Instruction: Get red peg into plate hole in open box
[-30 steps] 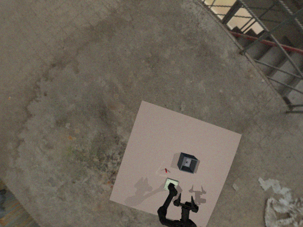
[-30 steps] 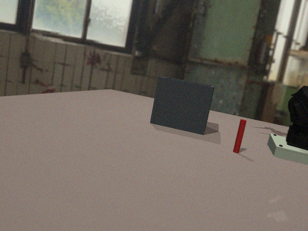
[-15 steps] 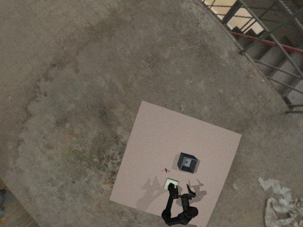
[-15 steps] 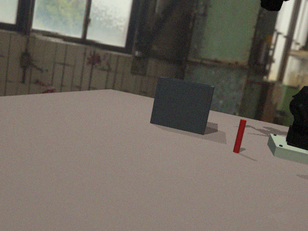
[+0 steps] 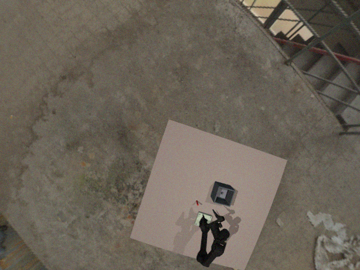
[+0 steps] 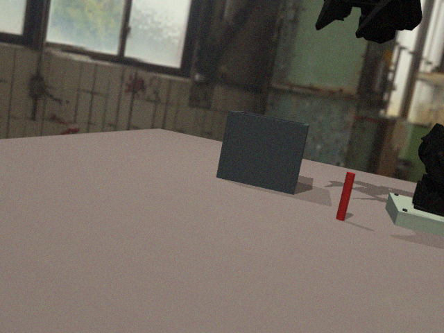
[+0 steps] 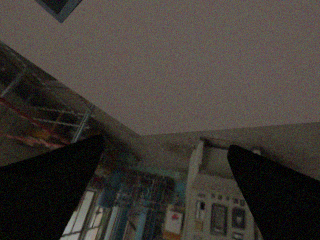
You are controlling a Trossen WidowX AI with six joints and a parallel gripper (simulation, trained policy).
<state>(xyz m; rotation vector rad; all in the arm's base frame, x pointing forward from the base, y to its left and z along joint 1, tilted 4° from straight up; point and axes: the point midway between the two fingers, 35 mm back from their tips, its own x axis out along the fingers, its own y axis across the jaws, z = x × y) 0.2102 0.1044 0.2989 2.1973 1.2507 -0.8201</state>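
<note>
My gripper tip is now 8 cm past the red peg, 1 cm to the right of it and 26 cm above it. The rest, counted from my gripper tip: light plate (13 cm ahead, 14 cm to the right, 26 cm below).
</note>
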